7 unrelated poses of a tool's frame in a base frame.
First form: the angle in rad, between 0 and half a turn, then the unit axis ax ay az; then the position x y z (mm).
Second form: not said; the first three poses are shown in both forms.
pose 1, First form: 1.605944 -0.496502 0.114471 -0.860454 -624.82 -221.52 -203.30
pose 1, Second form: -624.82 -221.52 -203.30 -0.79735 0.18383 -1.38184
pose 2, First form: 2.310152 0.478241 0.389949 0.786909 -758.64 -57.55 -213.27
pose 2, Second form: -758.64 -57.55 -213.27 1.10481 0.90084 1.81788
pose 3, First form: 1.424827 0.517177 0.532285 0.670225 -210.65 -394.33 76.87
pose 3, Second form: -210.65 -394.33 76.87 0.73689 0.75841 0.95495
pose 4, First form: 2.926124 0.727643 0.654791 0.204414 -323.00 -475.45 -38.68
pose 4, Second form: -323.00 -475.45 -38.68 2.12917 1.91600 0.59814
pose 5, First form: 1.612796 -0.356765 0.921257 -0.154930 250.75 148.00 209.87
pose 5, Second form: 250.75 148.00 209.87 -0.57539 1.48580 -0.24987
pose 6, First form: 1.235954 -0.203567 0.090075 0.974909 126.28 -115.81 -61.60
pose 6, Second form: 126.28 -115.81 -61.60 -0.25160 0.11133 1.20494
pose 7, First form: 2.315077 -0.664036 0.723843 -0.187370 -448.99 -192.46 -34.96
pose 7, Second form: -448.99 -192.46 -34.96 -1.53729 1.67575 -0.43378
